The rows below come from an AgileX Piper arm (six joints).
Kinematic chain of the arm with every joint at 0, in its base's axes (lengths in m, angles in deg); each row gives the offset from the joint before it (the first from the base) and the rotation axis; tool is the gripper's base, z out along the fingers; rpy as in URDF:
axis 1: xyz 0 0 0.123 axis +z
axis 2: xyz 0 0 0 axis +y
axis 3: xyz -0.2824 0 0.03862 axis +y
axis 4: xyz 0.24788 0 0.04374 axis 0.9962 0 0.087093
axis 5: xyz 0 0 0 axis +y
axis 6: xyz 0.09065 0 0.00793 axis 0.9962 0 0.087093
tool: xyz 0 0 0 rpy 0 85 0
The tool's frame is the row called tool.
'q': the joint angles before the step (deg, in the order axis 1, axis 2, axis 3, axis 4, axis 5, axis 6). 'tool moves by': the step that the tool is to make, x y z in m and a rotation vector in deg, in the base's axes. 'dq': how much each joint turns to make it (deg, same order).
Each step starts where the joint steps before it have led.
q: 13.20 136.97 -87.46 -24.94 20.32 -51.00
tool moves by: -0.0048 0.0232 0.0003 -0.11 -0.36 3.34
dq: 2.89 0.00 0.00 -0.37 -0.36 -0.09
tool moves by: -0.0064 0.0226 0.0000 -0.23 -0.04 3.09
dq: 2.89 0.01 -0.01 -0.32 0.04 0.02
